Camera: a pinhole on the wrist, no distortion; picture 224 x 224 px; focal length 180.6 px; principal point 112.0 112.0 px. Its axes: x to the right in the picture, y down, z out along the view. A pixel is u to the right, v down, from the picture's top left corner.
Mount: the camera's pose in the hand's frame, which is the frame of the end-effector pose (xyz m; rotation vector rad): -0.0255 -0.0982 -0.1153 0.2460 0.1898 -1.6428
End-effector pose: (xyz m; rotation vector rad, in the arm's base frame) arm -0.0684 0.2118 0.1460 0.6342 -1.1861 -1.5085
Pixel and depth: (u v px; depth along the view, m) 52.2 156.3 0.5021
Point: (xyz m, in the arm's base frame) -0.4879 0.2695 0.2371
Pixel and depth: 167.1 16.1 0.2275
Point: -0.1795 0.3788 -0.0517
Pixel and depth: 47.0 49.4 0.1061
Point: -0.0818 0.2654 0.0531
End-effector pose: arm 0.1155 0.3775 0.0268 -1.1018 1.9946 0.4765
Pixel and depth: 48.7 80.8 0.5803
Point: 0.4276 0.7399 -0.1691
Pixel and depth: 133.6 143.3 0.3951
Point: 0.4386 0.3875 -0.1335
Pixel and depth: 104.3 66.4 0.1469
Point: 0.2561 0.3606 0.0705
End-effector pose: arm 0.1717 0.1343 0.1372 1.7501 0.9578 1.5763
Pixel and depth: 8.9 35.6 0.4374
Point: 0.5343 -0.0474 0.0042
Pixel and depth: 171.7 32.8 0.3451
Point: 0.3088 0.1388 -0.2334
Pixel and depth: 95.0 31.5 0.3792
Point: 0.3978 0.0582 -0.1360
